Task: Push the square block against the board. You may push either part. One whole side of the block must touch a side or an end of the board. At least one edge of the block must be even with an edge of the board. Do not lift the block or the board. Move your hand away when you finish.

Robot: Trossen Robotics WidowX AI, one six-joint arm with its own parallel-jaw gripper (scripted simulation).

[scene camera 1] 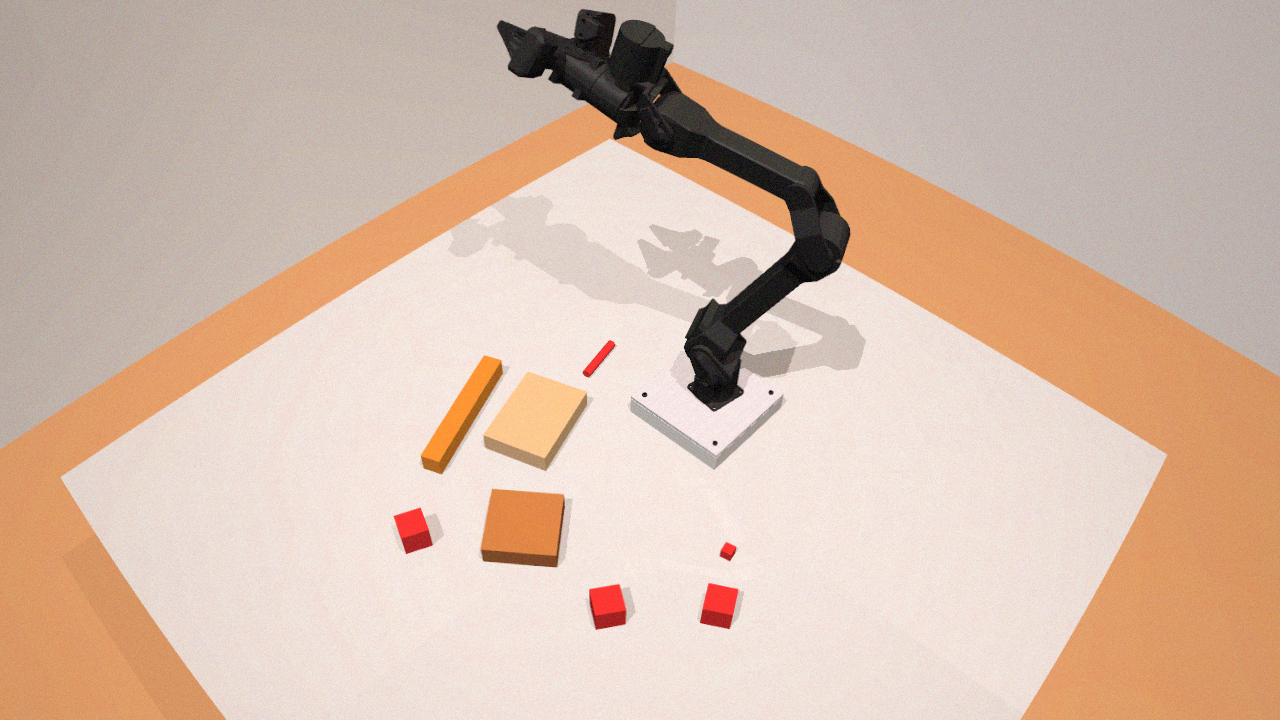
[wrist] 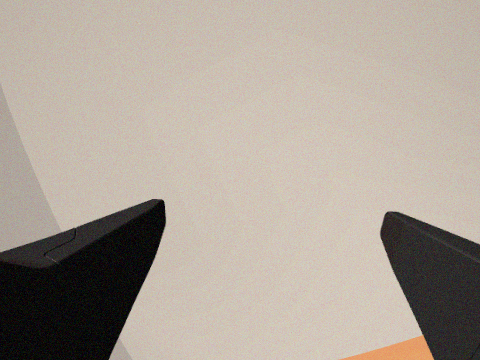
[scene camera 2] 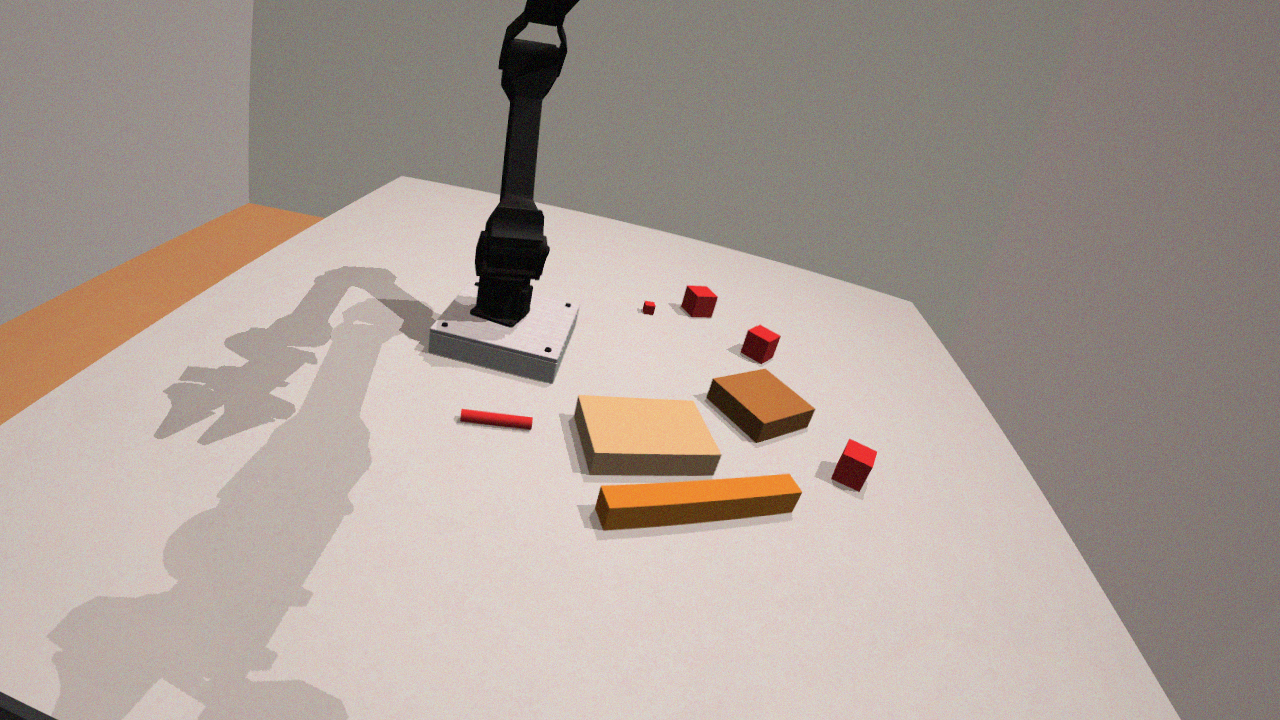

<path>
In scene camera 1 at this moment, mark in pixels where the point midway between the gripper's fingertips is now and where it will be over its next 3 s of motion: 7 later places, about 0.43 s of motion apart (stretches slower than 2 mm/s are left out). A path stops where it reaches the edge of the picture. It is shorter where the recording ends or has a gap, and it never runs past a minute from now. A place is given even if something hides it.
My gripper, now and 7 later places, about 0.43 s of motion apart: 516, 26; 499, 44; 462, 91; 429, 145; 406, 206; 397, 269; 403, 331; 422, 386
</path>
